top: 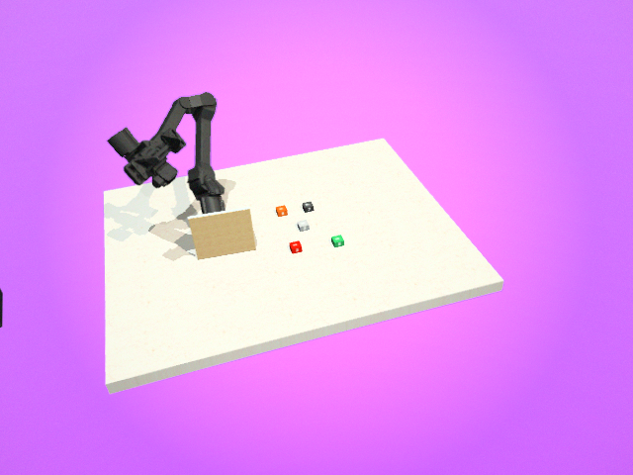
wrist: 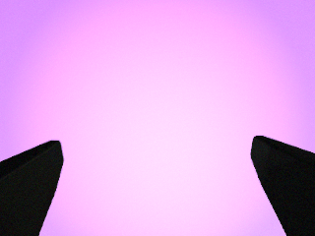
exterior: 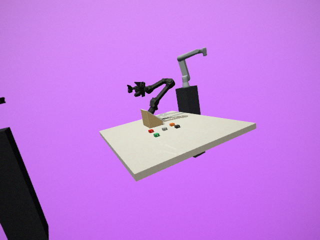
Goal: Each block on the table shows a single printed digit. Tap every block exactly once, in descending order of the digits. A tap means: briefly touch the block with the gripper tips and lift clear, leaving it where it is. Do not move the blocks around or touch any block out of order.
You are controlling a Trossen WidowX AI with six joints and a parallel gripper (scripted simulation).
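Now: gripper tip 400 mm above the orange block, 330 mm short of it and 150 mm to the right of it. From my gripper tip the other things lie so: green block: 430 mm ahead, 400 mm below, 80 mm to the right; grey block: 400 mm below, 360 mm ahead, 40 mm to the left; red block: 400 mm below, 300 mm ahead, 50 mm to the right.
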